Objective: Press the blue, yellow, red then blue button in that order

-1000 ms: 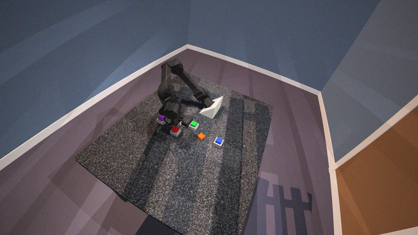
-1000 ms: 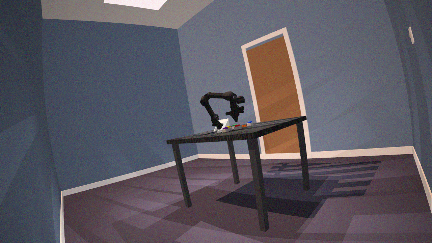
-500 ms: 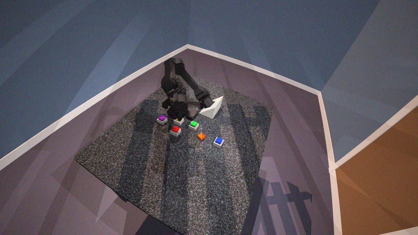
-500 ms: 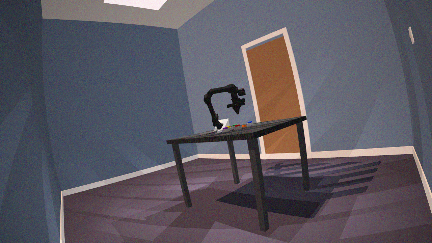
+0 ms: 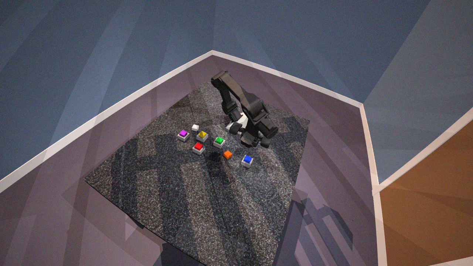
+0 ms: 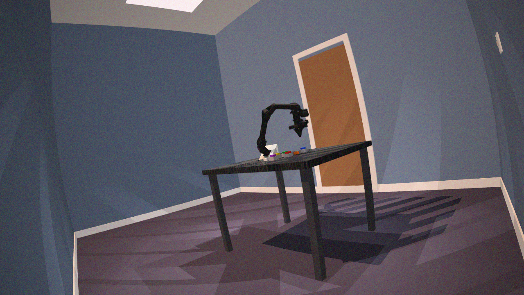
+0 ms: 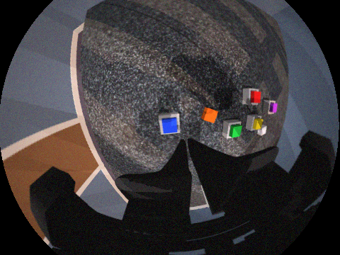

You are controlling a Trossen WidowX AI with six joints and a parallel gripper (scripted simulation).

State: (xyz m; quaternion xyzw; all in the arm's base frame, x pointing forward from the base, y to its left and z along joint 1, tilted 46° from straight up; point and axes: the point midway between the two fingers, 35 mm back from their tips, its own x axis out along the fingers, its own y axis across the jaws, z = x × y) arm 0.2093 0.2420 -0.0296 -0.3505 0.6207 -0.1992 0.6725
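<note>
Right now my gripper tip is 10 mm past the blue button, 20 mm to the right of it and 100 mm above it. Also, from my gripper tip: green button 20 mm behind, 170 mm to the right, 100 mm below; then orange block 20 mm ahead, 90 mm to the right, 120 mm below; then red button 90 mm ahead, 230 mm to the right, 100 mm below.
</note>
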